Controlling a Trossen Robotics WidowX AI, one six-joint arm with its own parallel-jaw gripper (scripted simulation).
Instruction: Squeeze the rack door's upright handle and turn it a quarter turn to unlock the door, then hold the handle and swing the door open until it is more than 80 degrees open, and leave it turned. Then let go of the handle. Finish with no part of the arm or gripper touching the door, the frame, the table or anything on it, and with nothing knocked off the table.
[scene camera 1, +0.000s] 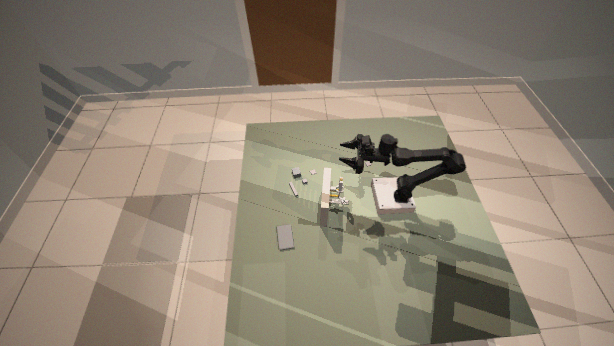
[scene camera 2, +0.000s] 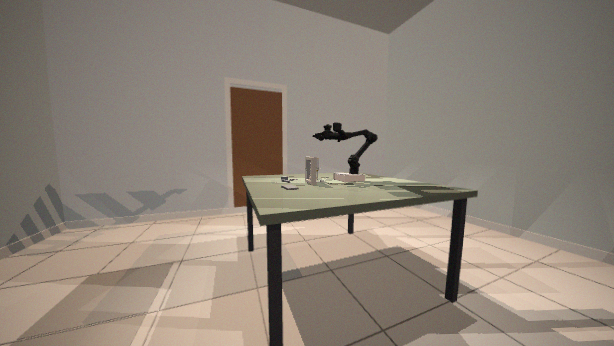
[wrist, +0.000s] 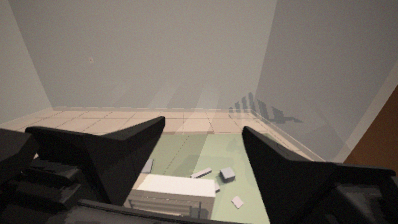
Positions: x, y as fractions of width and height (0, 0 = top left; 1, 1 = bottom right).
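Note:
The gripper (wrist: 0.51, 0.56) is open and holds nothing; a rack (wrist: 0.37, 0.83) is also present.

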